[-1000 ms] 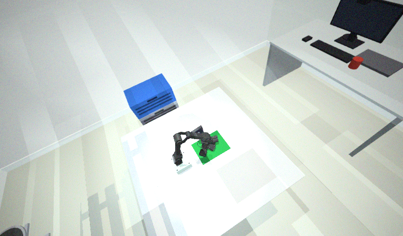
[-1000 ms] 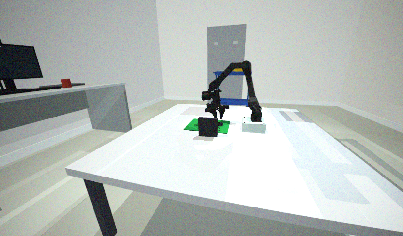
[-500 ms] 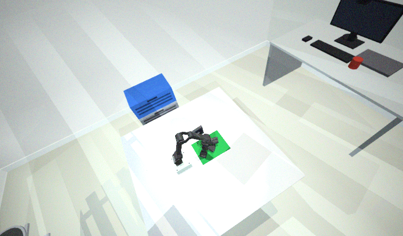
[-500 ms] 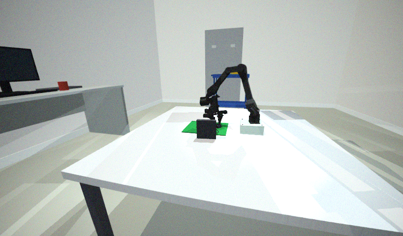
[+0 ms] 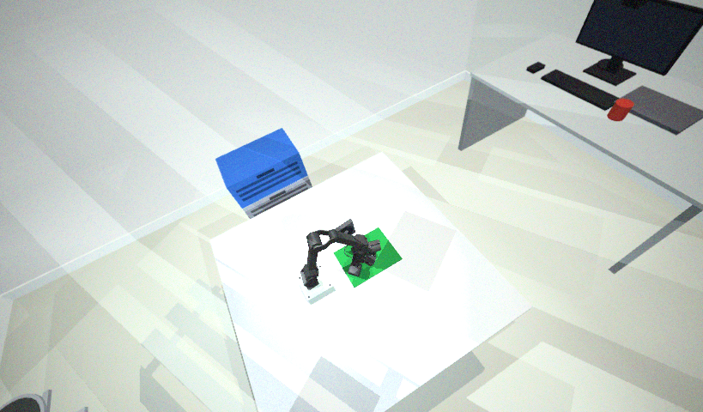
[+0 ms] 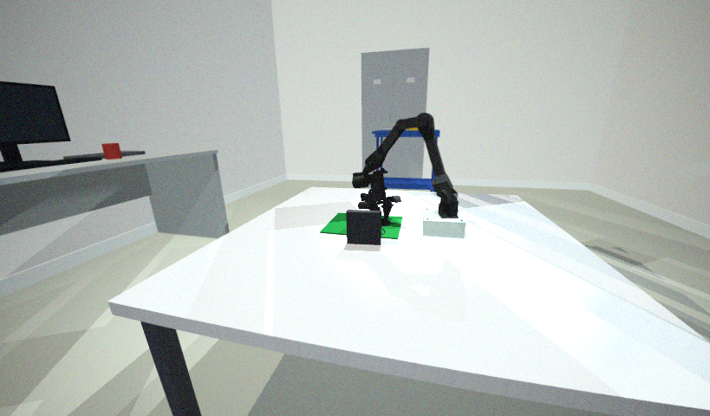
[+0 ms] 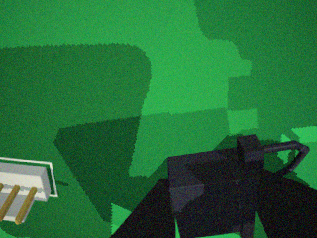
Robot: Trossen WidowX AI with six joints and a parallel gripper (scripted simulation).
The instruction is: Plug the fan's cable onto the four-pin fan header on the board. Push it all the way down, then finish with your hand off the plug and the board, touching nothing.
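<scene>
The green board is 80 mm ahead of my gripper tip, 20 mm below it and 10 mm to the left of it. Round my gripper tip: black fan 180 mm to the left, 60 mm ahead, 50 mm above; four-pin fan header 70 mm ahead, 50 mm to the left, 10 mm below; dark grey plug 10 mm to the left, 10 mm behind.
</scene>
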